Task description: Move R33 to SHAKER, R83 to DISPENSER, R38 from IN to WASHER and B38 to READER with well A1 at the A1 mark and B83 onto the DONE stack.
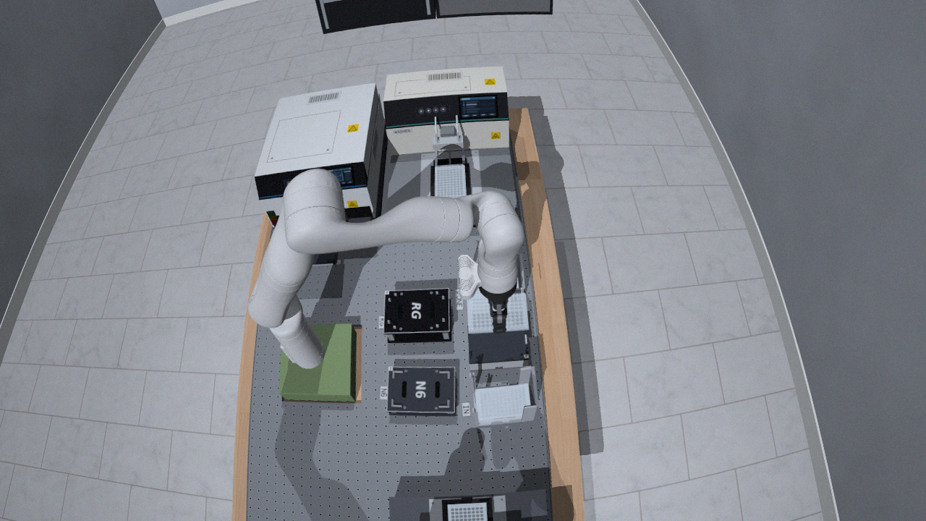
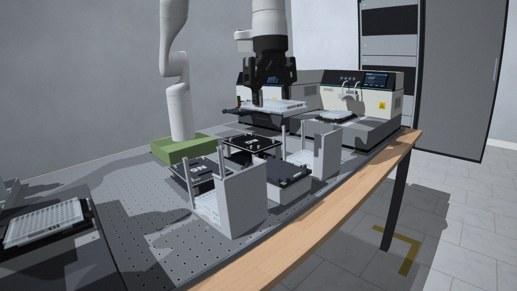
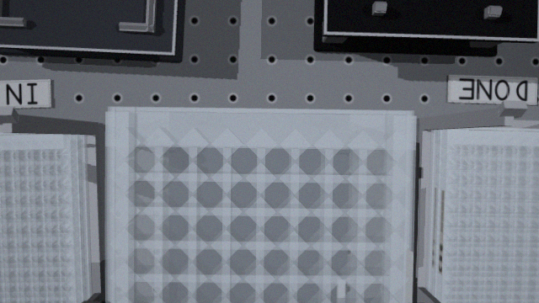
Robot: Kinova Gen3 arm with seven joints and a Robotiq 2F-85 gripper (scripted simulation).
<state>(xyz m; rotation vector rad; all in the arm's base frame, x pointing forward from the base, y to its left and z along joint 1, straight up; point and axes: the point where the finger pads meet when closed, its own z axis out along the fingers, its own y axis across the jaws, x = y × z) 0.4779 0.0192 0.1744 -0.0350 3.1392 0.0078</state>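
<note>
My gripper is now 10 mm above the plate B38. From my hand the other things lie so: RG nest: 190 mm behind, 160 mm below, 90 mm to the left; then plate R38: 190 mm below, 150 mm to the right, 10 mm ahead; then plate B83: 190 mm below, 150 mm to the left.
</note>
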